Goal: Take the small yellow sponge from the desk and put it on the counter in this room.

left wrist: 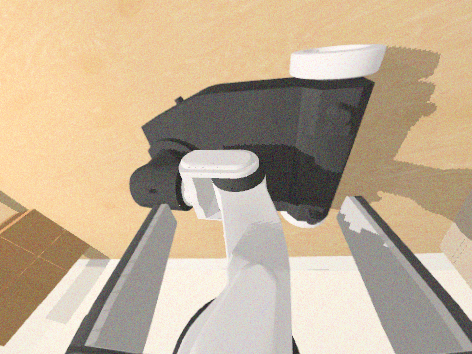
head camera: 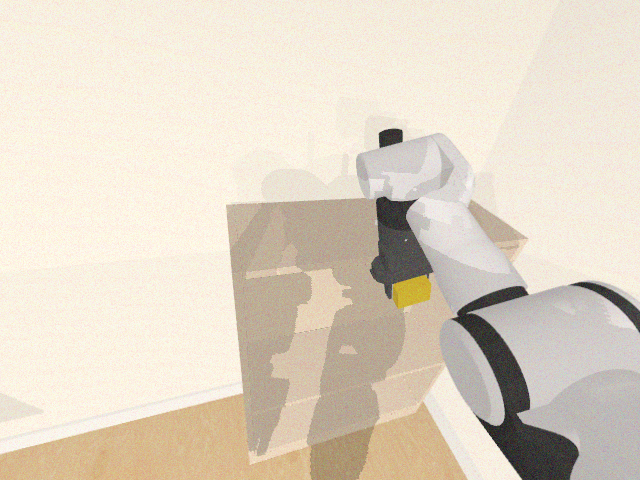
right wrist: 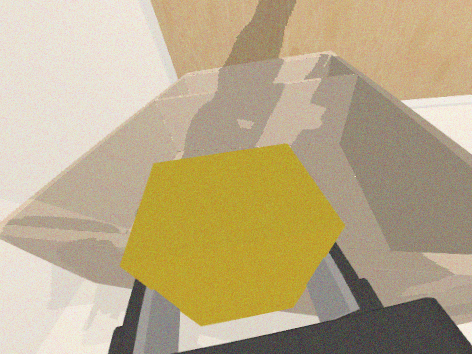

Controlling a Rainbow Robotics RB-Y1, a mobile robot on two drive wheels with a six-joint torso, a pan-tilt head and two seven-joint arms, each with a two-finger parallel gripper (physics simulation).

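Frame: origin at the robot's base, x ahead, y left, z up, level; millimetres.
Seen in the pictures: left gripper, fingertip midpoint: (left wrist: 254, 210); right gripper, fingertip midpoint: (head camera: 405, 290) (right wrist: 229, 201).
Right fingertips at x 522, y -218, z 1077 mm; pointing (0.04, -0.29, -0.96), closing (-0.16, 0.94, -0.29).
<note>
A point is followed by its place in that frame.
The small yellow sponge (head camera: 412, 291) @(y -209, x 484, z 1112 mm) (right wrist: 230, 235) @(y -214, x 485, z 1116 mm) is held in the air by my right gripper (head camera: 408, 286) @(y -218, x 522, z 1077 mm) (right wrist: 237, 270), which is shut on it. In the head view the sponge overlaps the right part of a light wood cabinet (head camera: 238, 310) @(y 116, x 559, z 950 mm) (right wrist: 400, 190) @(y 139, x 691, z 837 mm) with shelf-like boards, which also shows behind it in the right wrist view. The gap between sponge and cabinet cannot be told. I cannot tell whether this cabinet is the counter. The desk is not identifiable. My left gripper (left wrist: 254, 210) @(y 245, x -152, z 563 mm) is wide open and empty.
The cabinet stands near cream walls (head camera: 113, 155) @(y 430, x 793, z 1185 mm) on a wood floor (head camera: 129, 444) @(y 625, x 626, z 1 mm). My dark mobile base (left wrist: 240, 115) @(y 165, x -227, z 170 mm), with a white wheel (left wrist: 337, 62), shows in the left wrist view. A brown block-like piece (left wrist: 40, 265) @(y -989, x -2093, z 319 mm) is at that view's lower left.
</note>
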